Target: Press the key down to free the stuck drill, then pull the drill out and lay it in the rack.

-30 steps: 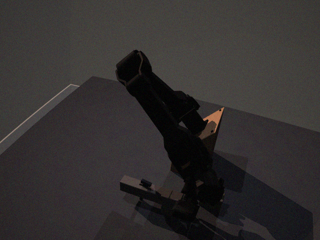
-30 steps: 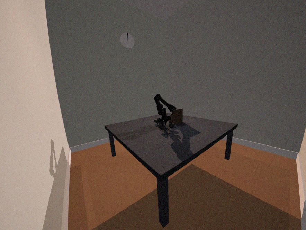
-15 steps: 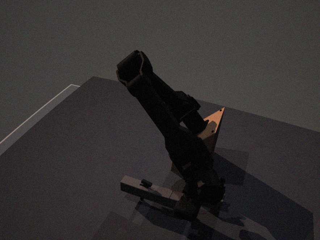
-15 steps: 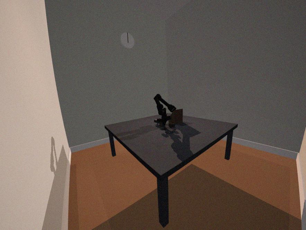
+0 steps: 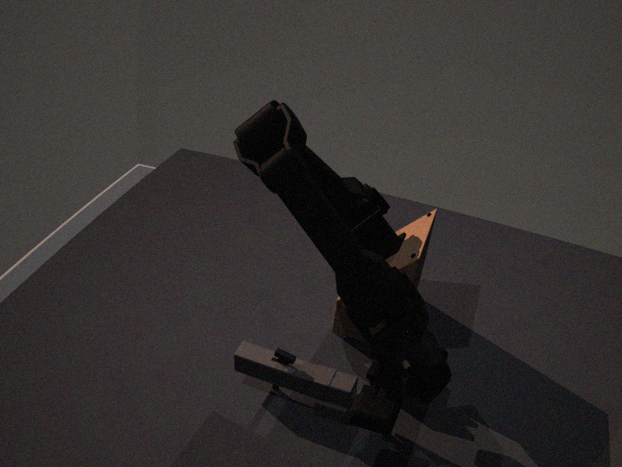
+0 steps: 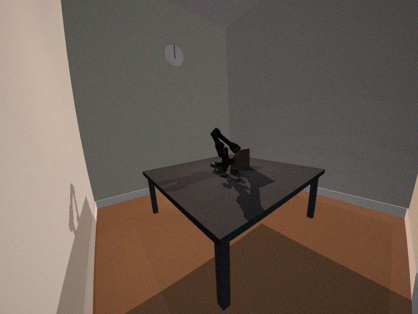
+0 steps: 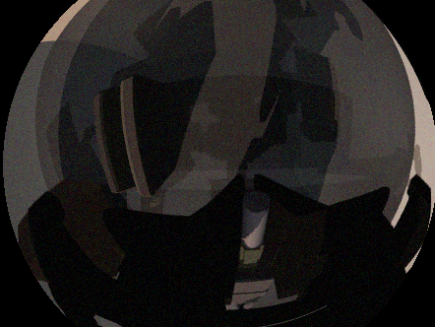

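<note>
Right now the drill is 50 mm to the right of my gripper tip and 30 mm above it. The rest, counted from my gripper tip: grey block 130 mm to the right, 20 mm above; small dark key 150 mm to the right, 30 mm above.
</note>
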